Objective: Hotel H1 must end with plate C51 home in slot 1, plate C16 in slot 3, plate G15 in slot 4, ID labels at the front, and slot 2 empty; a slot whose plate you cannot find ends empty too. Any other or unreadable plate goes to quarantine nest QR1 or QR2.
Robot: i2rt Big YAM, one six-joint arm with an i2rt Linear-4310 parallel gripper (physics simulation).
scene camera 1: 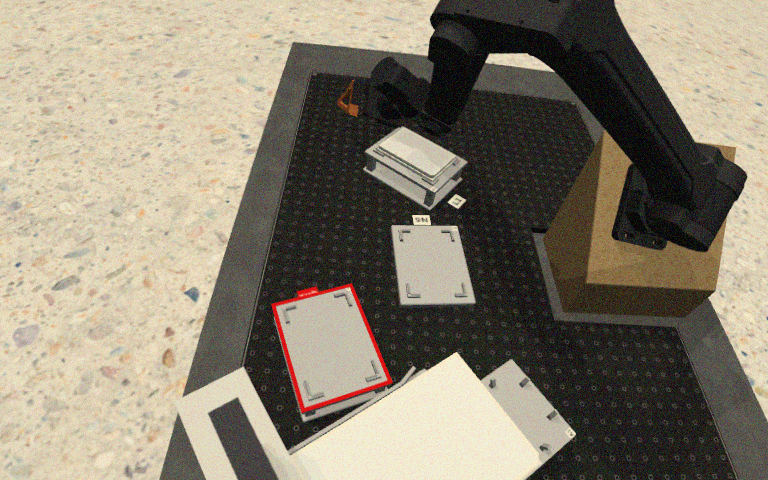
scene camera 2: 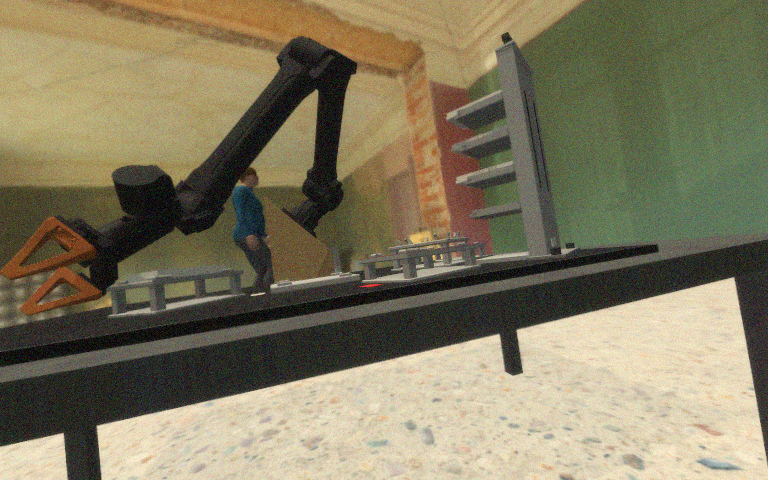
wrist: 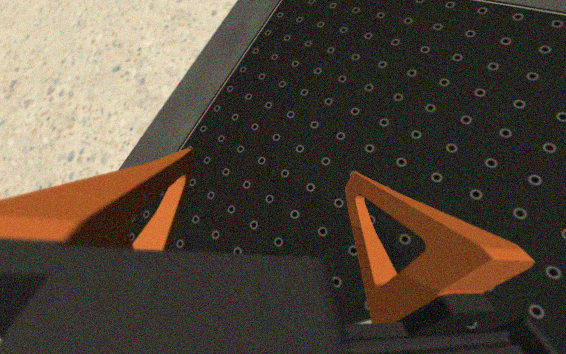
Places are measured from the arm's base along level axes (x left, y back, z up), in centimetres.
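Pixels of known places: gripper, between the fingertips: (scene camera 1: 356, 108) (scene camera 2: 14, 296) (wrist: 277, 170); arm's base, origin of its link: (scene camera 1: 644, 206) (scene camera 2: 297, 226).
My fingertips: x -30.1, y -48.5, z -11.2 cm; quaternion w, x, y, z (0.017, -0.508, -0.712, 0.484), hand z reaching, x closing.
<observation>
Ahead of a thing's pixels: the offset from my fingertips to its top centre. "*": to the spot under its first point.
My gripper (scene camera 2: 12, 293) (wrist: 277, 170) is open, its orange fingers apart with perforated board behind them. It is beyond the raised stand (scene camera 1: 428, 199) (scene camera 2: 155, 305) at the far end of the table. A pale plate {dx +12.8, dy +13.7, dz +1.3 cm} (scene camera 1: 419, 151) lies on that stand; no ID can be read on it. The hotel is a grey column (scene camera 2: 523, 152) with four shelves, and no plate can be made out on them in scene camera 2. In scene camera 1 a broad cream surface {* dx +72.9, dy +12.8, dz +27.9 cm} (scene camera 1: 419, 430) covers much of the hotel area. A red-outlined raised nest {dx +53.6, dy +4.2, dz -0.5 cm} (scene camera 1: 331, 348) has no plate on it; its red label is unreadable.
A flat grey nest {dx +35.0, dy +18.0, dz -3.3 cm} (scene camera 1: 433, 266) with a small label {* dx +24.6, dy +15.9, dz -5.1 cm} (scene camera 1: 420, 219) lies mid-table. Another grey platform with pegs {dx +63.1, dy +26.5, dz +2.5 cm} (scene camera 1: 523, 399) shows beside the cream surface. A wooden block (scene camera 1: 651, 268) stands under the arm's base. A person in blue (scene camera 2: 249, 212) stands behind the table.
</observation>
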